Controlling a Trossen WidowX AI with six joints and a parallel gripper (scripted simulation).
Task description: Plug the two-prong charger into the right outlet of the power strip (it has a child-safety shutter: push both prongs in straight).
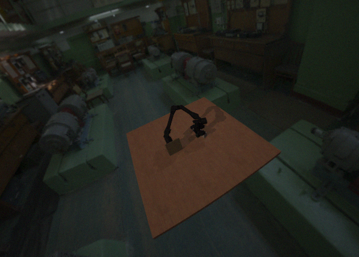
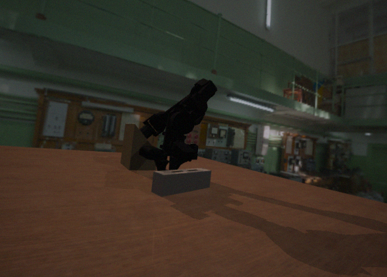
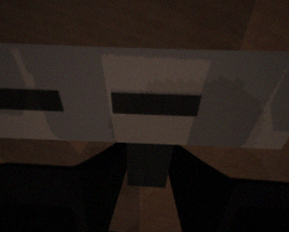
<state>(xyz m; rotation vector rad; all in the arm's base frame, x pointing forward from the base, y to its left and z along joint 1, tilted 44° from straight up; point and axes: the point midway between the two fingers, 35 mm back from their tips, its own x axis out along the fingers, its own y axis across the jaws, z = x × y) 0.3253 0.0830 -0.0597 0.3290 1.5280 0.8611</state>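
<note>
My gripper tip is now 20 mm short of the two-prong charger and 10 mm below it.
</note>
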